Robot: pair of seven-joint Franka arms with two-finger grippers.
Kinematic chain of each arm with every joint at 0, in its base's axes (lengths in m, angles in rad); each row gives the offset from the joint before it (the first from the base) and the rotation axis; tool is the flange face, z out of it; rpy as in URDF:
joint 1: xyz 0 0 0.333 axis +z
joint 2: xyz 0 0 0 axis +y
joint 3: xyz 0 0 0.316 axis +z
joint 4: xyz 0.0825 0 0 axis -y
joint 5: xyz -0.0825 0 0.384 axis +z
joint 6: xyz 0 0 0 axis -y
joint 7: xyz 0.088 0 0 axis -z
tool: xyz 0 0 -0.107 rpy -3.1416 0 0
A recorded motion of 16 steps. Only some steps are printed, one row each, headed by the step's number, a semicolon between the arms.
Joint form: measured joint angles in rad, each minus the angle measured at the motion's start. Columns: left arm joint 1, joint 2, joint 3, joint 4, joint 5, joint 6, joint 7; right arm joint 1, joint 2, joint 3, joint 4, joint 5, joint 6, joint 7.
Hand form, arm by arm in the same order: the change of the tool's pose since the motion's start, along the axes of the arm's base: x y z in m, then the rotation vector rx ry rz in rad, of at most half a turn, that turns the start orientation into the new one. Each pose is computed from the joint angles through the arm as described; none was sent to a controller.
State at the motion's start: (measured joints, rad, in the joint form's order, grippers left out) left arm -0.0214 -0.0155 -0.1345 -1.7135 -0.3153 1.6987 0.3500; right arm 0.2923 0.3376 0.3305 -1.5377 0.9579 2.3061 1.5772
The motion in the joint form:
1: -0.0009 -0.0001 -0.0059 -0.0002 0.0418 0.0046 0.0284; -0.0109 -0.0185 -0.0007 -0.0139 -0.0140 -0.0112 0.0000
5: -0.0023 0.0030 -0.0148 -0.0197 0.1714 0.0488 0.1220; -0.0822 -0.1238 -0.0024 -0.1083 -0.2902 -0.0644 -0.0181
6: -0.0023 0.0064 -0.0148 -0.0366 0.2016 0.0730 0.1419; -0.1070 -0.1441 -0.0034 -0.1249 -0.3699 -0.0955 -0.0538
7: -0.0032 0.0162 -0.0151 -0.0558 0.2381 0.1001 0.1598; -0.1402 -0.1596 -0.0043 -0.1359 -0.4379 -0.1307 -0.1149
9: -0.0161 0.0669 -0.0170 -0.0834 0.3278 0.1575 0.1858; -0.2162 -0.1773 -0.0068 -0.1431 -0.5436 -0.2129 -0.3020
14: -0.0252 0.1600 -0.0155 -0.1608 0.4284 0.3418 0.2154; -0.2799 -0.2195 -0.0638 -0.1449 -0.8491 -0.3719 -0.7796
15: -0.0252 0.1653 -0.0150 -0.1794 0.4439 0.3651 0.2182; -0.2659 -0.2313 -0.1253 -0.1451 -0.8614 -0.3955 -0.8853
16: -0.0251 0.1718 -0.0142 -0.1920 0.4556 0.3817 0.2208; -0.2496 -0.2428 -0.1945 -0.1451 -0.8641 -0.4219 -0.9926
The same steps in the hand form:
1: 0.0001 0.0001 -0.0008 0.0395 -0.0189 -0.0380; -0.0014 -0.0070 0.0041 -0.0147 -0.0083 0.0032
5: 0.0046 0.0064 -0.0105 0.1620 -0.0798 -0.1488; -0.0087 -0.0557 0.0138 -0.2706 -0.1579 0.0667
6: 0.0070 0.0091 -0.0187 0.1909 -0.0907 -0.1706; -0.0082 -0.0718 0.0135 -0.3502 -0.2058 0.1100
7: 0.0106 0.0116 -0.0313 0.2253 -0.0959 -0.1948; -0.0045 -0.0925 0.0126 -0.4229 -0.2570 0.1625
9: 0.0232 0.0098 -0.0684 0.3044 -0.0903 -0.2592; 0.0065 -0.1398 0.0093 -0.5446 -0.3614 0.3088
14: 0.0433 0.0084 -0.1430 0.3767 -0.1218 -0.3399; 0.0128 -0.2247 0.0109 -0.8481 -0.5781 0.7844
15: 0.0427 0.0092 -0.1528 0.3882 -0.1236 -0.3519; 0.0155 -0.2522 0.0143 -0.8680 -0.6023 0.8500
16: 0.0426 0.0101 -0.1610 0.3964 -0.1228 -0.3616; 0.0172 -0.2823 0.0178 -0.8759 -0.6205 0.9101

